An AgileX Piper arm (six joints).
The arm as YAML. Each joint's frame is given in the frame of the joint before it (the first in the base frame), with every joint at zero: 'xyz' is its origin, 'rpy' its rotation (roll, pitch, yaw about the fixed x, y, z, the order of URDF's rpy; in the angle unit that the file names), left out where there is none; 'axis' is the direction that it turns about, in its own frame. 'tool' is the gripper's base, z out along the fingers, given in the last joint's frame.
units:
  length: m
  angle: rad
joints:
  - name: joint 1
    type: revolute
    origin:
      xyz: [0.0, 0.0, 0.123]
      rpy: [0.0, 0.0, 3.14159]
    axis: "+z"
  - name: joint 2
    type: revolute
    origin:
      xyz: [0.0, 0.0, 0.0]
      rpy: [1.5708, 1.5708, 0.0]
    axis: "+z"
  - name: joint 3
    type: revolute
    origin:
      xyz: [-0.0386, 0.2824, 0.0]
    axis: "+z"
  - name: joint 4
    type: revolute
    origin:
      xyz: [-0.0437, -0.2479, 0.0]
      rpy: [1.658, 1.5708, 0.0]
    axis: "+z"
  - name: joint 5
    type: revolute
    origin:
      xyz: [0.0, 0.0, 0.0]
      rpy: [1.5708, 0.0, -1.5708]
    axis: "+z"
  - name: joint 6
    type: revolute
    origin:
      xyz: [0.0, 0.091, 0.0]
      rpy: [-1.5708, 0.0, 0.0]
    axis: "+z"
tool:
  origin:
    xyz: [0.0, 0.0, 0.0]
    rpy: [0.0, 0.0, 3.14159]
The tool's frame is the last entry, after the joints.
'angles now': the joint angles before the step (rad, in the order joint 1, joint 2, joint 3, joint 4, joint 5, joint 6). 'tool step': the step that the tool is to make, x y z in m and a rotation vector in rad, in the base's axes. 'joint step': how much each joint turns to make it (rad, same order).
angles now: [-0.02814, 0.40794, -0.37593, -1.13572, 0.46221, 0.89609]
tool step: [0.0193, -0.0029, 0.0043, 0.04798, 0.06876, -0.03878]
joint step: [0.00131, 0.12403, -0.05483, 0.01315, 0.03746, 0.03618]
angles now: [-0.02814, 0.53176, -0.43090, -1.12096, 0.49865, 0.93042]
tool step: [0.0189, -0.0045, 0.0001, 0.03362, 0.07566, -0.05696]
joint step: [-0.00572, 0.11878, -0.04743, 0.00441, 0.04698, 0.03384]
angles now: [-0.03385, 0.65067, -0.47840, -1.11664, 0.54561, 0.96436]
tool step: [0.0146, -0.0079, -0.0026, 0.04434, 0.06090, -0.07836]
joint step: [-0.04187, 0.09812, -0.03889, 0.02783, 0.02999, 0.02007]
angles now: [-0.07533, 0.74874, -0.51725, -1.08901, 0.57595, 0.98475]
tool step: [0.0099, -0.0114, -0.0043, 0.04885, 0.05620, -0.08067]
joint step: [-0.07618, 0.07837, -0.03223, 0.06453, 0.00525, -0.02652]
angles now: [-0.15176, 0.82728, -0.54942, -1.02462, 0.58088, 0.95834]
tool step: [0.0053, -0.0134, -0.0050, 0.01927, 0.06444, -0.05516]
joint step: [-0.09092, 0.05903, -0.02179, 0.06792, -0.01403, -0.08240]
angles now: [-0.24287, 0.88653, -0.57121, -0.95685, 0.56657, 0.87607]
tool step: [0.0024, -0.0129, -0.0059, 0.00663, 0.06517, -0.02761]
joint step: [-0.08759, 0.04619, -0.01169, 0.06625, -0.02606, -0.10872]
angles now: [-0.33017, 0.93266, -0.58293, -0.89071, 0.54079, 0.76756]
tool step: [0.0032, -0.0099, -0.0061, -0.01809, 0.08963, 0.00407]
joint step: [-0.05186, 0.04727, -0.01148, 0.03539, -0.00399, -0.11320]
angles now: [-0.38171, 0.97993, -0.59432, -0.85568, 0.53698, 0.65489]
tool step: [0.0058, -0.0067, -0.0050, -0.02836, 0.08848, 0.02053]
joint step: [-0.01676, 0.04999, -0.01540, -0.00445, 0.01112, -0.07477]
